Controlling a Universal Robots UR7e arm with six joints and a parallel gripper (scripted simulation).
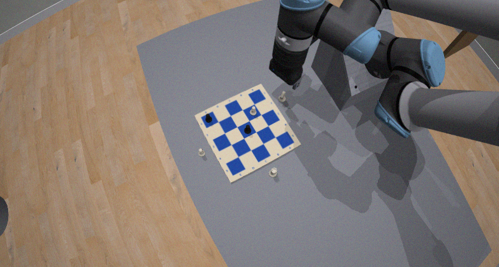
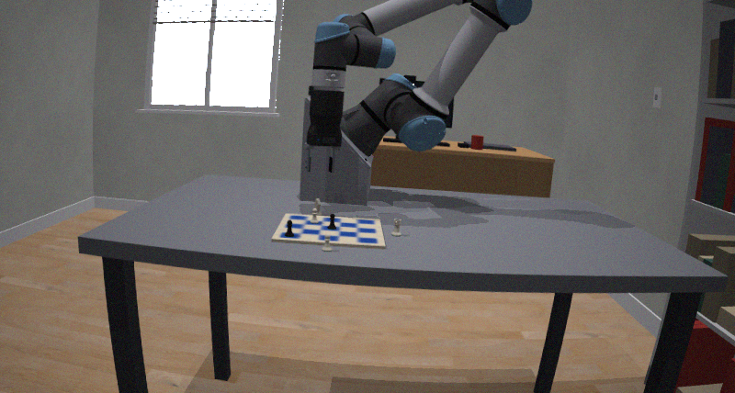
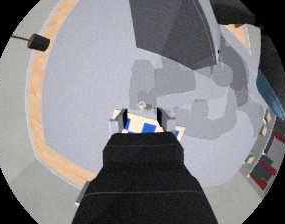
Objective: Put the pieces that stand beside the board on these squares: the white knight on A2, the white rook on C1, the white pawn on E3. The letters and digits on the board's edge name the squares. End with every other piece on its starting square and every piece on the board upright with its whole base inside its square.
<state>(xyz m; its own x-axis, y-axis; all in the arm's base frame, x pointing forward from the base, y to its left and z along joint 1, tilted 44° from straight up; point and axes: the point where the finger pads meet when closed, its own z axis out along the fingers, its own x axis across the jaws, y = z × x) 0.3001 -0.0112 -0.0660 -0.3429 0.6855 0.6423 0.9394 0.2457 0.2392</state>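
My gripper is now 11 cm above the white knight. The rest, counted from my hand: white rook: 18 cm to the left, 13 cm ahead, 11 cm below; chessboard: 14 cm ahead, 12 cm below, 4 cm to the left.
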